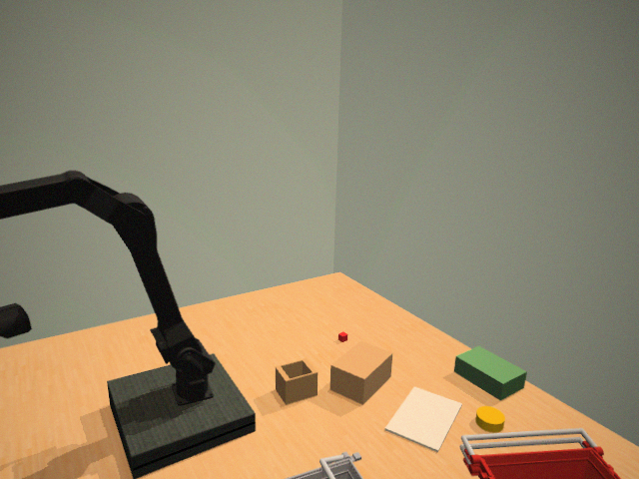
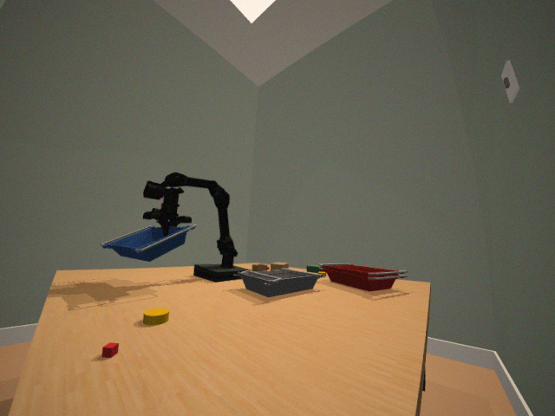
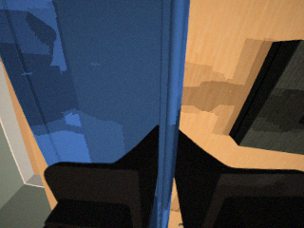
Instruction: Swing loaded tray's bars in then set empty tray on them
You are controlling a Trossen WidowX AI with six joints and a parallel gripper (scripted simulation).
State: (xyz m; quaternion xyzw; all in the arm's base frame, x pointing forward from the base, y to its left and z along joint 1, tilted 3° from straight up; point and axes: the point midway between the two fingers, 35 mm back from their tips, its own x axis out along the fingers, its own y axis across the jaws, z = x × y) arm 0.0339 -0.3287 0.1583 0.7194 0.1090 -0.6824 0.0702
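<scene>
My gripper tip is now 8 cm to the left of the blue tray, 2 cm short of it and 1 cm above it. Round my gripper tip: brown box: 52 cm to the left, 16 cm below, 1 cm behind; then red block: 50 cm ahead, 20 cm to the right, 17 cm below; then brown block: 66 cm to the left, 15 cm below, 2 cm ahead.
</scene>
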